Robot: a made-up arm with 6 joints.
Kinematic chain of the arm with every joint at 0, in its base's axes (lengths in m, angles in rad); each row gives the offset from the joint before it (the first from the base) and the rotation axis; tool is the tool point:
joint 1: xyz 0 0 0.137 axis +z
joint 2: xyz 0 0.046 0 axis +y
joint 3: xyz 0 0 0.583 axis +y
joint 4: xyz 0 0 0.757 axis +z
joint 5: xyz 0 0 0 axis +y
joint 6: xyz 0 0 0.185 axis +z
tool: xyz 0 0 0
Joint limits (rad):
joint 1: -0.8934..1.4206
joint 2: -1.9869..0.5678
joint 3: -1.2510..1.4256
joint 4: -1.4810..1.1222
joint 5: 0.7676..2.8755
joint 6: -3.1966..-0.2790
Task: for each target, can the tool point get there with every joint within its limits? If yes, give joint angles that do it. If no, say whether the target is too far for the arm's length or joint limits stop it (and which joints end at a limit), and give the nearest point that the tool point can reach.
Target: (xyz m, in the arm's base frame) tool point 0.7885 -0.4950 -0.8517
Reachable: no: joint limits stop it (at a limit: joint 1, joint 2, joint 3, joint 4) | nearest point 0.0653 -0.4921 -0.8554 | short by 0.723 m
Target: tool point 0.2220 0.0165 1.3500
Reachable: yes | joints 0.3861 0.0458 0.0897 -0.8608 2.1888 -2.9178
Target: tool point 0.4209 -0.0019 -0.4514
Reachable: no: joint limits stop it (at a limit: joint 1, joint 2, joint 3, joint 4) | nearest point 0.0209 -0.4932 -0.7341 | short by 0.694 m
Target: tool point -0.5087 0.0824 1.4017
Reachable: yes | joints -0.0508 -0.7991 0.5025 0.0649 1.0550 -2.7403
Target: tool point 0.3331 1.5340 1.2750
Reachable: no: too far | nearest point 0.2368 1.0907 1.0409 | short by 0.510 m
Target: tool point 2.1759 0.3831 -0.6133
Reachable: no: too far | nearest point 1.0645 0.1874 0.1552 | short by 1.365 m
